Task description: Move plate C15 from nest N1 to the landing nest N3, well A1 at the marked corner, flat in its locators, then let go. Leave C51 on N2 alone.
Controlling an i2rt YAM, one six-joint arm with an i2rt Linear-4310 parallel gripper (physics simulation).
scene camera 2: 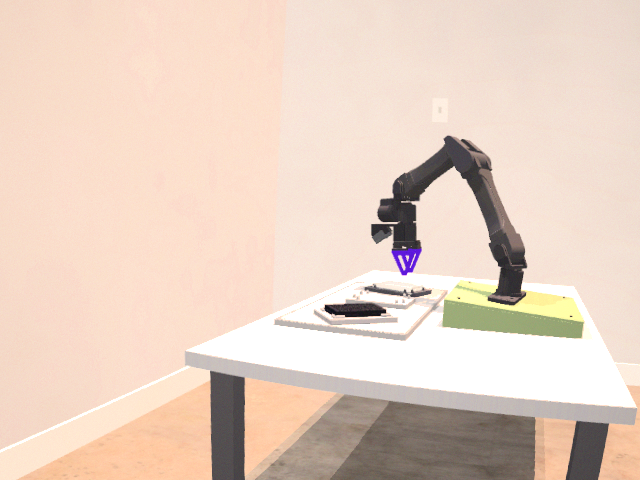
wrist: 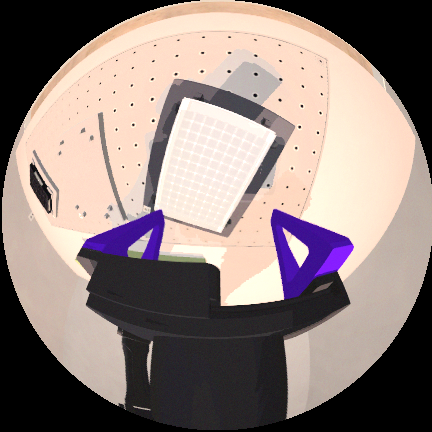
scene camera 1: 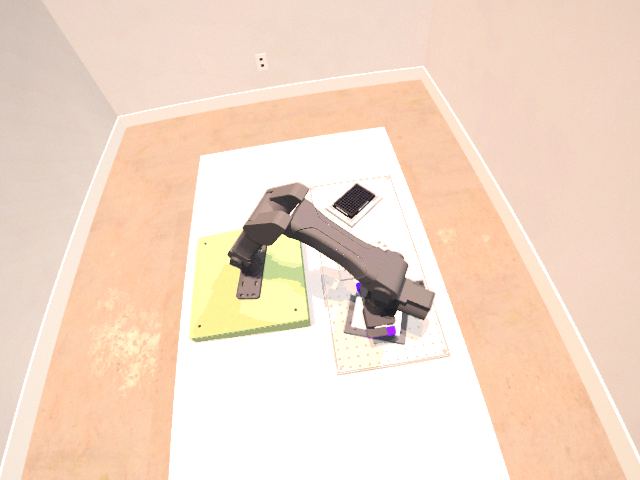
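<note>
A white well plate (scene camera 1: 360,315) (scene camera 2: 395,285) (wrist: 212,165) lies in a dark nest (scene camera 1: 356,331) (scene camera 2: 423,292) (wrist: 220,92). A black well plate (scene camera 1: 354,200) (scene camera 2: 355,308) (wrist: 40,187) sits in a white nest (scene camera 2: 356,319) at the board's other end. Between them is an empty pale nest (scene camera 2: 382,301) (wrist: 85,170) with small locator pegs, largely hidden by the arm in scene camera 1. Nest and plate labels and the marked corner are not readable. My gripper (scene camera 1: 374,310) (scene camera 2: 405,272) (wrist: 217,214) is open and empty, pointing down above the white plate, clear of it.
The nests stand on a pale perforated board (scene camera 1: 338,361) (scene camera 2: 289,321) (wrist: 310,100) on a white table (scene camera 1: 258,413) (scene camera 2: 413,372). The arm's base stands on a raised yellow-green block (scene camera 1: 222,310) (scene camera 2: 496,320) (wrist: 190,258) beside the board.
</note>
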